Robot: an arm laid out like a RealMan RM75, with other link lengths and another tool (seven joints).
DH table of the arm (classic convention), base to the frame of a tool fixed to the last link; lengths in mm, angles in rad. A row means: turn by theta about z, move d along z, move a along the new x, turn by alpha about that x. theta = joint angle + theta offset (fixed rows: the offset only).
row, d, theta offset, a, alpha
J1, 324.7, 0, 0, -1.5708
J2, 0, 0, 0, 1.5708
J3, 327.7, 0, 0, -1.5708
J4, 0, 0, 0, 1.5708
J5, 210, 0, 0, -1.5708
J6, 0, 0, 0, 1.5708
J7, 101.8, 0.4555, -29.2, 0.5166
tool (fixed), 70.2, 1.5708, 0, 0
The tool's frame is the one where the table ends.
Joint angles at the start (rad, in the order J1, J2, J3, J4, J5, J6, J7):
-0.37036, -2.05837, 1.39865, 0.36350, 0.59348, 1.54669, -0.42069
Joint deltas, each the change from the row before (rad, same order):
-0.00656, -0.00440, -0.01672, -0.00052, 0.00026, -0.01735, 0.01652
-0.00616, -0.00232, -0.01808, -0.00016, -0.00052, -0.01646, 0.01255
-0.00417, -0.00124, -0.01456, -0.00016, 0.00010, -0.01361, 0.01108
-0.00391, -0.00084, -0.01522, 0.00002, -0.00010, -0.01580, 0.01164
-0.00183, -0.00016, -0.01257, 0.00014, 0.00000, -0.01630, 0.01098
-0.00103, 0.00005, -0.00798, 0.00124, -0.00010, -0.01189, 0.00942
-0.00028, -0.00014, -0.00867, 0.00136, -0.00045, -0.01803, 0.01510
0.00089, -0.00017, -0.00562, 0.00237, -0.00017, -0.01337, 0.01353
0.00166, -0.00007, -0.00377, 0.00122, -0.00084, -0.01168, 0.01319
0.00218, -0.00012, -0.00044, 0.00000, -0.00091, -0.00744, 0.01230
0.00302, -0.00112, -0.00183, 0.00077, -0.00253, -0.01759, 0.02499
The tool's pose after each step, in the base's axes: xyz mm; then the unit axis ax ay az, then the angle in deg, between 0 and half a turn. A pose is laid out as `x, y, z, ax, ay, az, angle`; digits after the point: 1 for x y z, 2 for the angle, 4 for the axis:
-316.1, 381.1, 73.8, -0.5565, 0.7549, 0.3471, 81.53
-317.0, 385.0, 76.2, -0.5488, 0.7516, 0.3658, 81.46
-318.2, 387.9, 78.4, -0.5420, 0.7488, 0.3815, 81.51
-319.9, 390.9, 80.9, -0.5347, 0.7450, 0.3988, 81.65
-322.4, 393.2, 83.0, -0.5282, 0.7406, 0.4154, 81.99
-324.0, 394.7, 84.6, -0.5221, 0.7383, 0.4270, 82.26
-326.6, 396.4, 86.3, -0.5134, 0.7348, 0.4433, 82.83
-328.5, 397.4, 87.6, -0.5051, 0.7331, 0.4554, 83.31
-330.6, 397.7, 88.6, -0.4978, 0.7313, 0.4663, 83.81
-332.2, 397.4, 88.8, -0.4915, 0.7308, 0.4736, 84.26
-335.2, 397.4, 89.2, -0.4789, 0.7291, 0.4889, 85.19

